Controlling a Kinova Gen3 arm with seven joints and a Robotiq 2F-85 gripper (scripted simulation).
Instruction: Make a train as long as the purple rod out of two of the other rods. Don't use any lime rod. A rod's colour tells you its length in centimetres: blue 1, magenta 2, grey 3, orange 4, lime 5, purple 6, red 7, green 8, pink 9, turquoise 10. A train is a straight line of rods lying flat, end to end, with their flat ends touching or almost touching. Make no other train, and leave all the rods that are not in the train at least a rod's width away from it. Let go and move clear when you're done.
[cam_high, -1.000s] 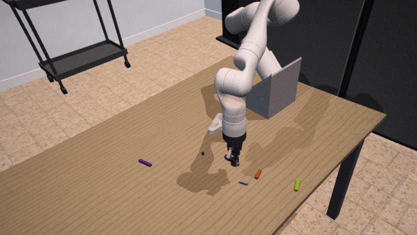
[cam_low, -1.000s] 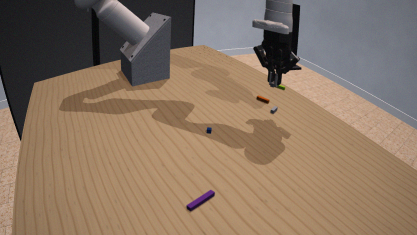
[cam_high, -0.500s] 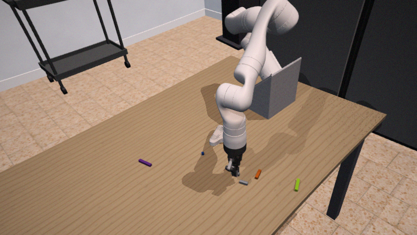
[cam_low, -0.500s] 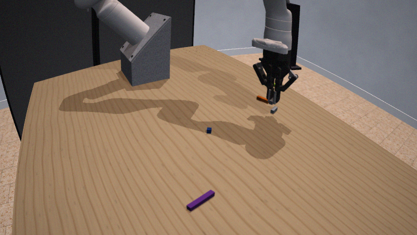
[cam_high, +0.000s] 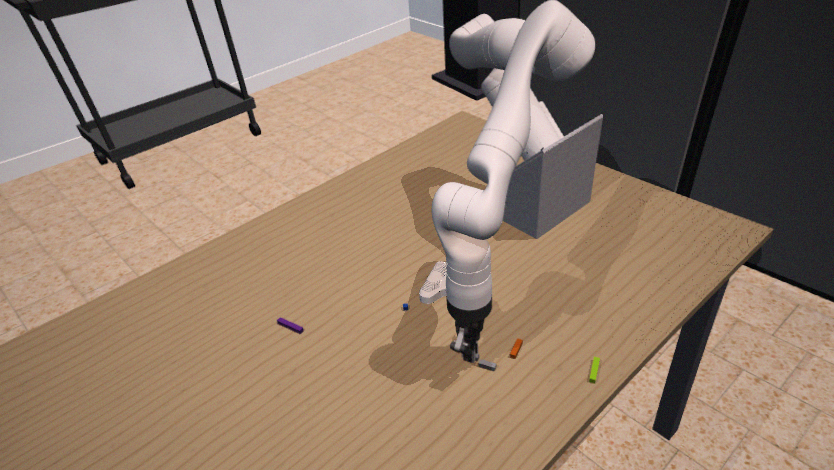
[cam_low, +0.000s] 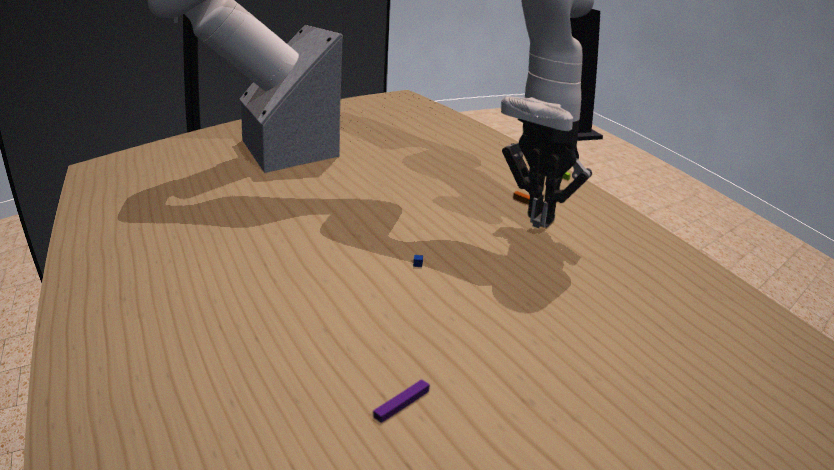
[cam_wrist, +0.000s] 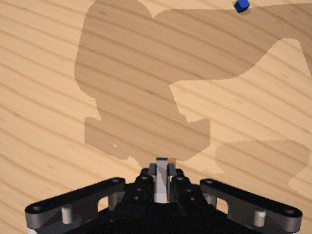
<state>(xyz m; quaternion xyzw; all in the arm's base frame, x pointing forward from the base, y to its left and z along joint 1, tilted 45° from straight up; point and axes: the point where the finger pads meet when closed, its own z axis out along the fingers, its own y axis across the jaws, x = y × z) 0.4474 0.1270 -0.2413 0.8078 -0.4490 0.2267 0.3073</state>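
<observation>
My hand is 80 mm past the orange rod, 30 mm to the right of it and 30 mm above it. Round my hand: lime rod: 150 mm to the left, 150 mm behind, 30 mm below; then purple rod: 290 mm to the right, 220 mm ahead, 30 mm below; then blue rod: 190 mm to the right, 30 mm below, 10 mm ahead.
</observation>
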